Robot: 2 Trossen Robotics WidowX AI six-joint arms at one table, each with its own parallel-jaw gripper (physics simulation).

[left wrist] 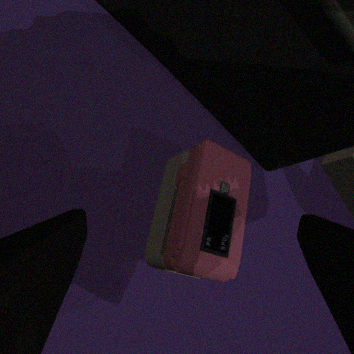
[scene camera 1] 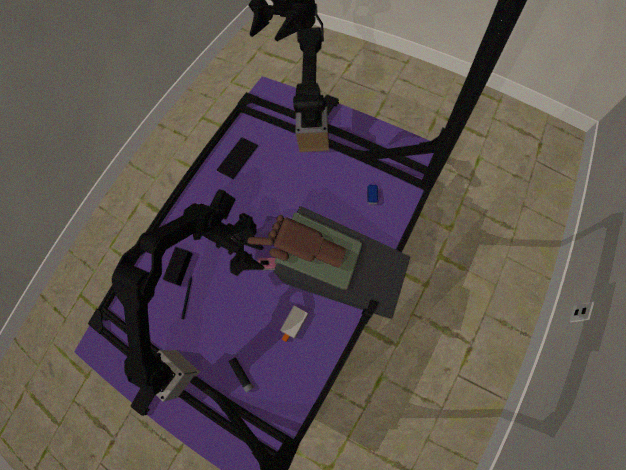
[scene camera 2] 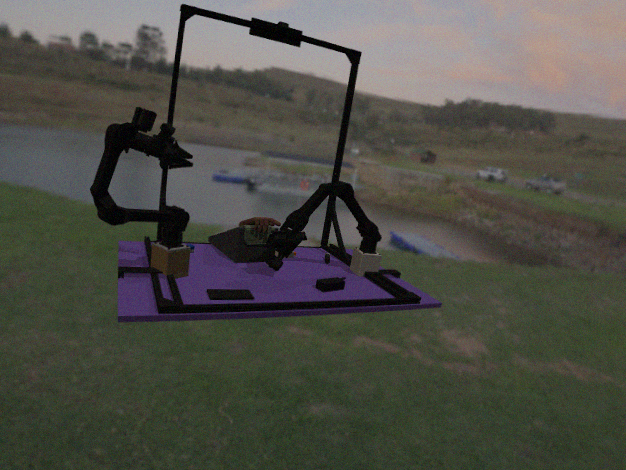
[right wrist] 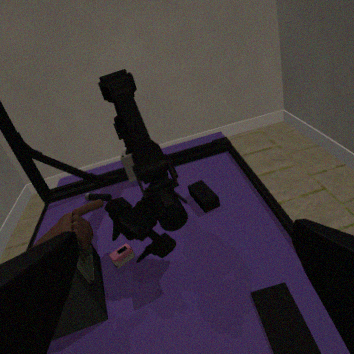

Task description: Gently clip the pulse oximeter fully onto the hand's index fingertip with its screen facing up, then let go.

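Pixels of known places: left gripper, fingertip midpoint: [left wrist: 194,223] [scene camera 1: 263,258] [right wrist: 125,250]; right gripper, fingertip midpoint: [scene camera 1: 262,37] [scene camera 2: 192,161] [right wrist: 186,236]; left arm's base at its link origin: [scene camera 1: 160,375] [scene camera 2: 367,251]; right arm's base at its link origin: [scene camera 1: 311,119] [scene camera 2: 171,244].
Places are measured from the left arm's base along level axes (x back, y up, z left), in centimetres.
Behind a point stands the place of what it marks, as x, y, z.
Note:
The pink and pale pulse oximeter [scene camera 1: 267,263] {-42.6, -7.3, -2.2} [left wrist: 215,215] {-42.6, -7.3, -1.4} [right wrist: 121,255] {-44.1, -7.5, -1.2} lies on the purple table beside the hand's support, its dark screen facing up. The brown hand [scene camera 1: 298,238] {-50.9, 8.6, -9.7} [scene camera 2: 260,222] {-50.9, 8.5, -2.5} [right wrist: 70,226] {-50.5, 9.6, -4.6} rests palm down on the green pad, its index finger [scene camera 1: 258,241] [right wrist: 90,206] stretched out over the table. My left gripper [scene camera 1: 263,256] {-43.1, -7.1, -0.3} [scene camera 2: 275,265] {-43.1, -7.1, -0.3} [left wrist: 194,223] {-43.1, -7.1, -0.3} is open and low; in its wrist view the oximeter shows in the gap between its fingertips, ungripped. Its exact height above the oximeter is unclear. My right gripper [scene camera 1: 264,36] {-82.0, 32.5, 21.7} [scene camera 2: 192,159] {-82.0, 32.5, 21.7} [right wrist: 186,236] {-82.0, 32.5, 21.7} is open and empty, raised far from the hand.
A dark grey wedge [scene camera 1: 386,275] {-59.2, -5.9, -32.2} [scene camera 2: 230,245] {-61.1, -4.7, -10.4} [right wrist: 75,312] {-60.3, -4.6, -7.9} carries the green pad [scene camera 1: 351,268] {-54.1, -0.5, -23.6}. A white box [scene camera 1: 294,321] {-34.0, -7.7, -18.7} with an orange end, a black cylinder [scene camera 1: 240,373] {-13.1, -8.1, -15.3}, a thin dark stick [scene camera 1: 187,299] {-19.0, -9.8, 12.0}, a blue block [scene camera 1: 372,193] {-78.6, -7.3, -14.9} and dark boxes [scene camera 1: 176,265] {-25.0, -7.2, 20.8} [scene camera 2: 330,284] {-26.4, -7.5, 24.3} lie around.

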